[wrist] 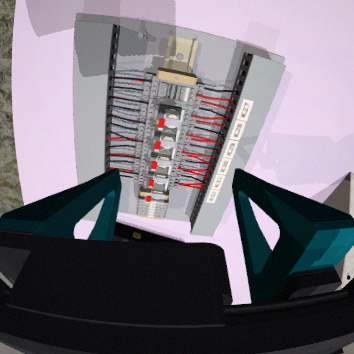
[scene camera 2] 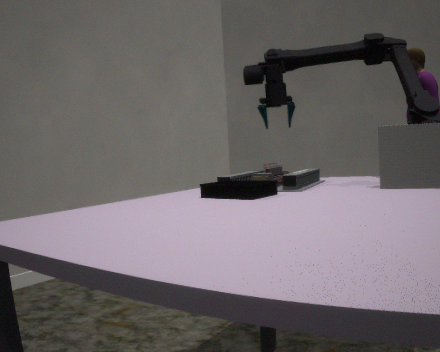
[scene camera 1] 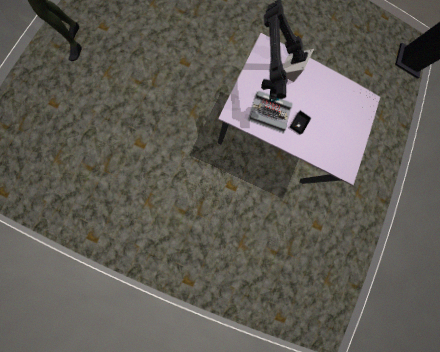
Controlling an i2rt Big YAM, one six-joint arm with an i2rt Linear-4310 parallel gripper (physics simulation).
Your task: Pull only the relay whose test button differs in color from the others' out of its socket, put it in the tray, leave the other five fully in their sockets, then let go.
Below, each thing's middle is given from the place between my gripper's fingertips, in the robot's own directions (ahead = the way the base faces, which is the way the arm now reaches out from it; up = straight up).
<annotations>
My gripper is now 7 cm to the right of the grey relay panel (wrist: 216, 61) and 18 cm above it.
</annotations>
